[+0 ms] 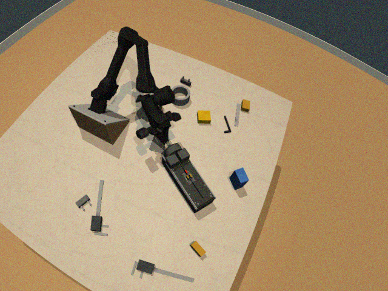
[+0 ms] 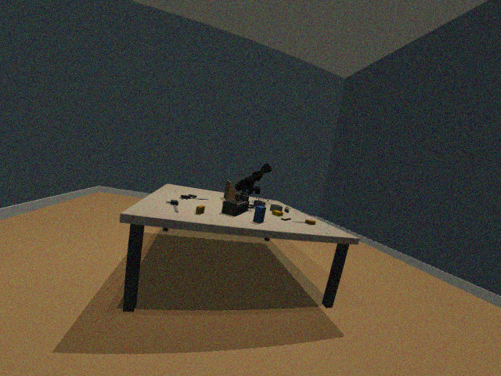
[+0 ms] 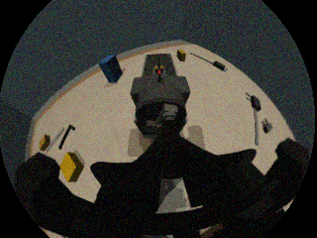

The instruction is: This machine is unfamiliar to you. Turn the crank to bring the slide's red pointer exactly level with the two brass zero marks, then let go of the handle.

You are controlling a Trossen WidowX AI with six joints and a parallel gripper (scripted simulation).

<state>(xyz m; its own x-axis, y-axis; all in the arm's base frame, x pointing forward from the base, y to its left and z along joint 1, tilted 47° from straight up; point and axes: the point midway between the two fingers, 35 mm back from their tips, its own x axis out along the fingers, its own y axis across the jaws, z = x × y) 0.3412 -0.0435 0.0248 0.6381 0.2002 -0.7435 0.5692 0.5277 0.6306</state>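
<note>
The crank handle is 10 mm behind my gripper tip, 10 mm to the left of it and 30 mm above it. From my gripper tip the other things lie so: yellow block 90 mm ahead, 250 mm to the left, 80 mm below; then red pointer 120 mm ahead, 80 mm to the right, 10 mm below; then blue cube 330 mm ahead, 10 mm to the right, 50 mm below.
</note>
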